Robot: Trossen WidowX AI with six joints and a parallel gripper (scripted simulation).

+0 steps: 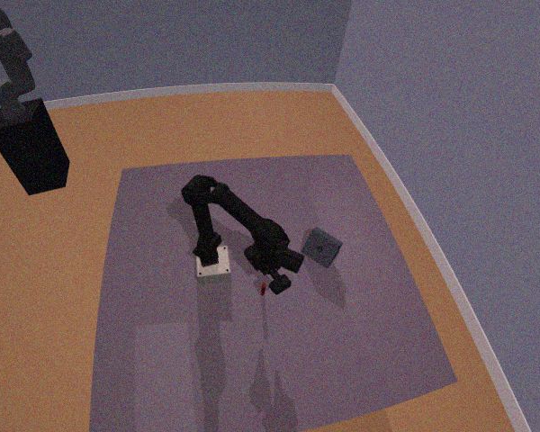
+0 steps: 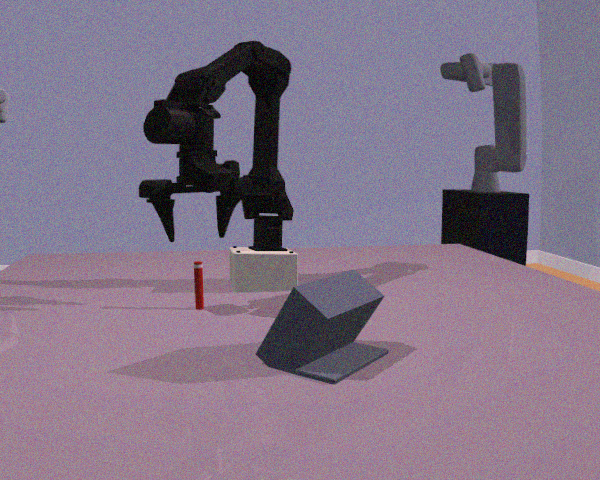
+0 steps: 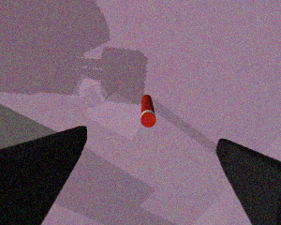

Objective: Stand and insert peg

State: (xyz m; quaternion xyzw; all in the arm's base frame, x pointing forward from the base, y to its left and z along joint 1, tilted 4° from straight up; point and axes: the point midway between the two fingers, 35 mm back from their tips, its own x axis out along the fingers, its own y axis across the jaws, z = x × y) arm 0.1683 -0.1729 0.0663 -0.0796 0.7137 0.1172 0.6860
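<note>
Right now my gripper tip is 6 cm above the red peg. Round my gripper tip: flat grey foot plate (31 cm ahead, 12 cm to the left, 12 cm below); grey sloped panel (29 cm ahead, 10 cm to the left, 7 cm below).
</note>
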